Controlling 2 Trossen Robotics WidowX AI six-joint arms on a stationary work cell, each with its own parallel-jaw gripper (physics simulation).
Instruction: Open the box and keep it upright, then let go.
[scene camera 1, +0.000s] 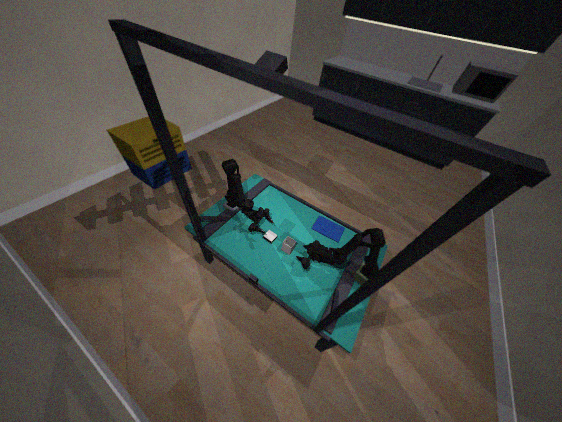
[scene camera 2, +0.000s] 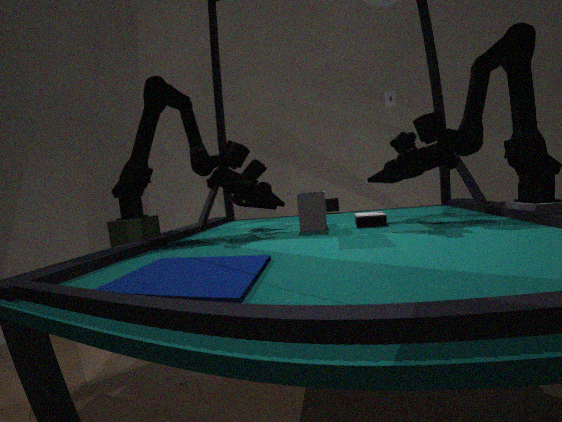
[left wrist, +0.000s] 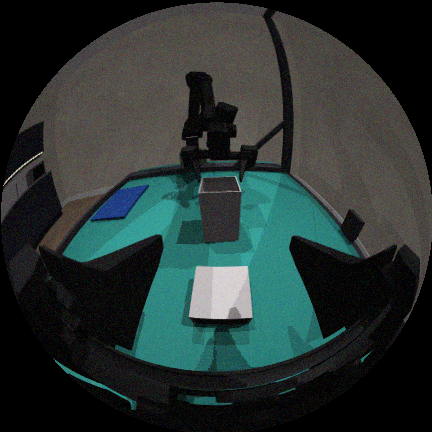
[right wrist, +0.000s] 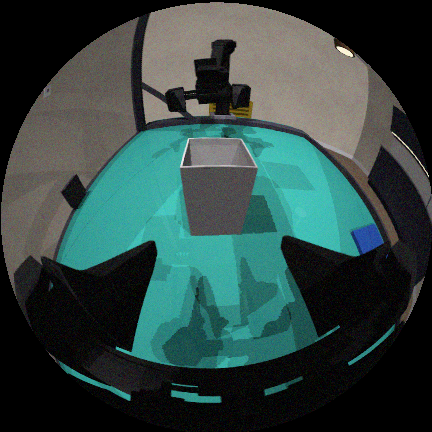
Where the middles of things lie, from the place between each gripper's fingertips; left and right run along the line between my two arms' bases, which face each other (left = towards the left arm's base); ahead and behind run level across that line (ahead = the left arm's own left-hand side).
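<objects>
My left hand is 11 cm above the flat blue panel (scene camera 2: 229, 279), 31 cm short of it and 32 cm to the left of it.
For my right hand I find the flat blue panel 60 mm below it, 330 mm ahead of it and 90 mm to the right of it.
</objects>
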